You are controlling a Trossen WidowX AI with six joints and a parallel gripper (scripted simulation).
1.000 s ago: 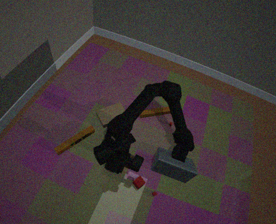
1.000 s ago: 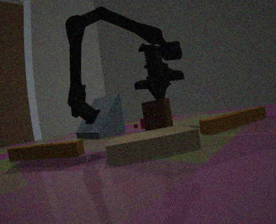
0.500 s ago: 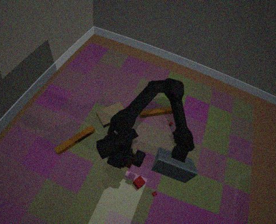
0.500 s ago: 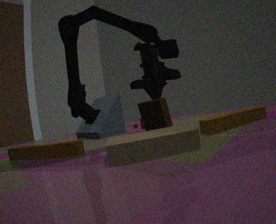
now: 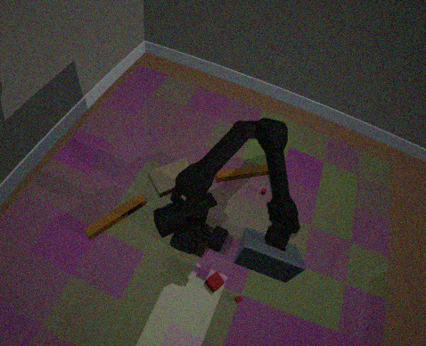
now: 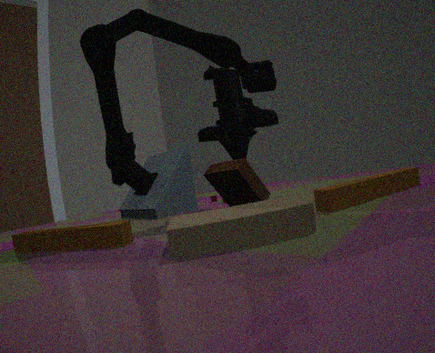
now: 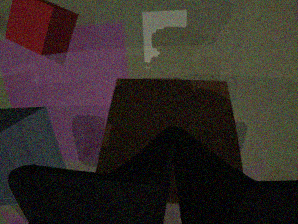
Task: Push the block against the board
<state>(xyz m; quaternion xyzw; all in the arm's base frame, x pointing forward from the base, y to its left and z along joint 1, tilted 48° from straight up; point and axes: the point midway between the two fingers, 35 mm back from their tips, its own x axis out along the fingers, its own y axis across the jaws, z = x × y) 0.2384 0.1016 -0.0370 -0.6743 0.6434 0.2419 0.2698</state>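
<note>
Now: the brown square block 2 cm to the right of my gripper tip and 3 cm below it. Round my gripper tip: red cube (12 cm behind, 7 cm to the left, 6 cm below); then tan flat board (16 cm ahead, 20 cm to the right, 6 cm below).
</note>
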